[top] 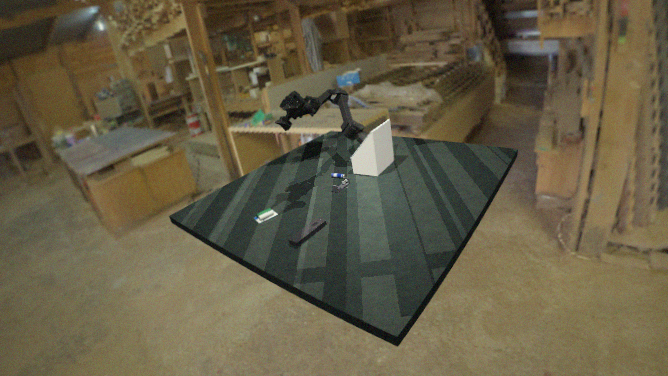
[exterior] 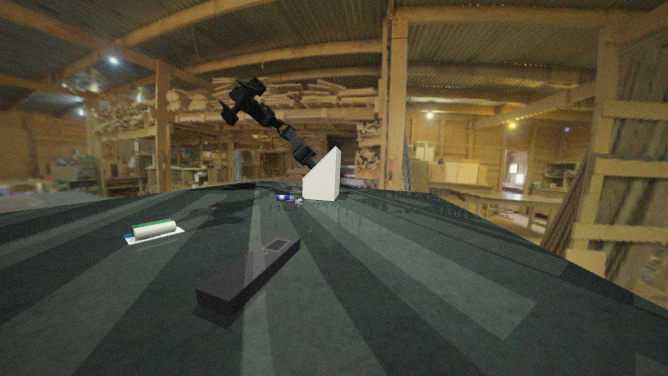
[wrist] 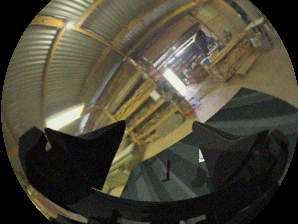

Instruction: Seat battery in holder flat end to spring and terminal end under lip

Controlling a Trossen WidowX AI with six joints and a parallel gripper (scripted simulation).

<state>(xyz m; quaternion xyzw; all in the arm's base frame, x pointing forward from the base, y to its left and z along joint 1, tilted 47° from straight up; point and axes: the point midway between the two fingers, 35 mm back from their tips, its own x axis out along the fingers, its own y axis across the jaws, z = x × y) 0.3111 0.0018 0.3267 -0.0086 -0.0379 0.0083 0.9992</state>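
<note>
The silver battery lies 170 mm behind my gripper tip, 140 mm to the left of it and 360 mm below it. The rest, counted from my gripper tip: card 240 mm ahead, 20 mm to the left, 360 mm below; then battery holder 290 mm ahead, 280 mm to the left, 360 mm below.
</note>
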